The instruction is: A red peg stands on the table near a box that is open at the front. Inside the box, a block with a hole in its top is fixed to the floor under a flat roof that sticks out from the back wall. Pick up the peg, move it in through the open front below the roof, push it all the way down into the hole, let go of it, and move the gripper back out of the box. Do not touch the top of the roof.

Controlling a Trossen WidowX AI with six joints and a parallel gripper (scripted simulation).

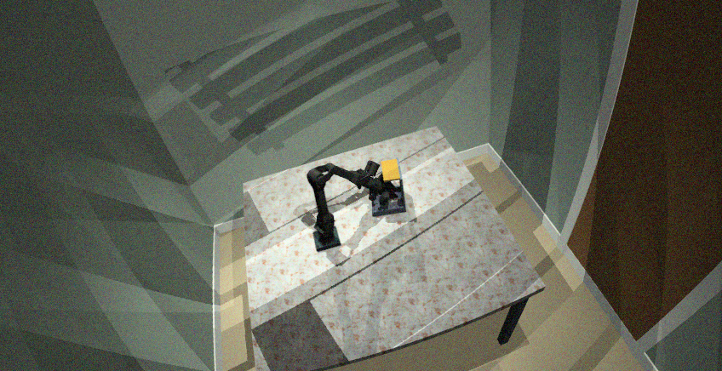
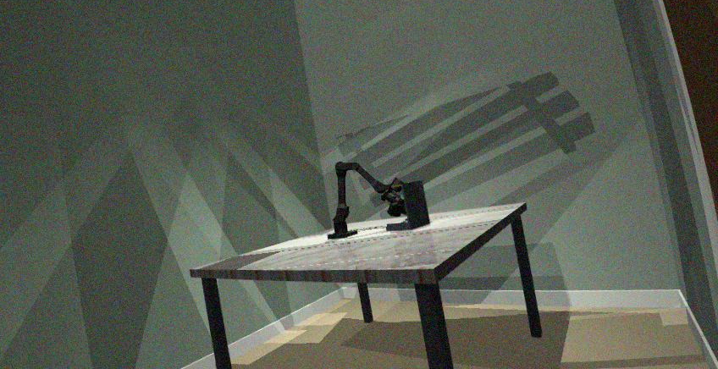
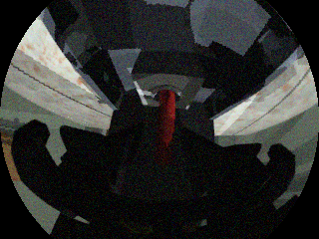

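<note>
The red peg lies 30 mm behind my gripper tip, 10 mm to the left of it and 10 mm below it. Also, from my gripper tip: dark back wall (20 mm ahead, 10 mm to the right, 60 mm above); yellow roof (20 mm behind, 10 mm to the left, 160 mm above); grey floor plate (50 mm behind, 20 mm to the left, 60 mm below).
</note>
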